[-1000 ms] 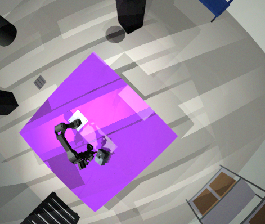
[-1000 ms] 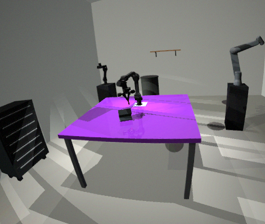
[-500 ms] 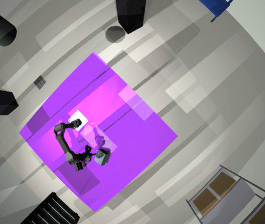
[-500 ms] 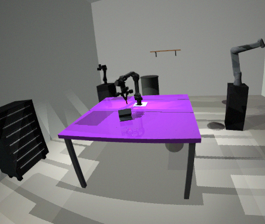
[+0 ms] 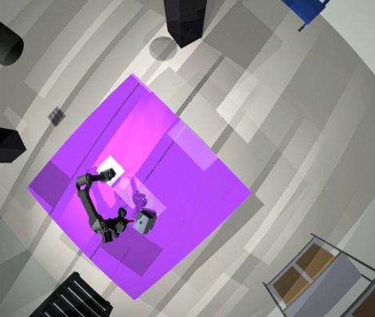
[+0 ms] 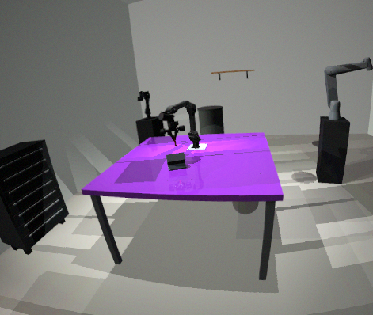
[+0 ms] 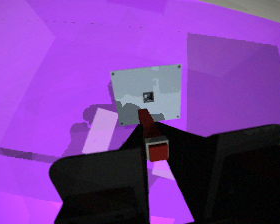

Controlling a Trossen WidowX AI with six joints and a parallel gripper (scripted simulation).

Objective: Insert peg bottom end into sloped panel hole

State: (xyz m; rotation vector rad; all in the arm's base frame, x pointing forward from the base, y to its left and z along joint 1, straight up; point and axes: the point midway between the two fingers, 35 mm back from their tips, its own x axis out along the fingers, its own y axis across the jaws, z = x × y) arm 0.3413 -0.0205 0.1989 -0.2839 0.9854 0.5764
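My gripper tip is now 12 cm above the grey sloped panel, 8 cm short of it and 3 cm to the right of it. The rest, counted from my gripper tip: red peg 1 cm to the right, 1 cm behind, 1 cm above.
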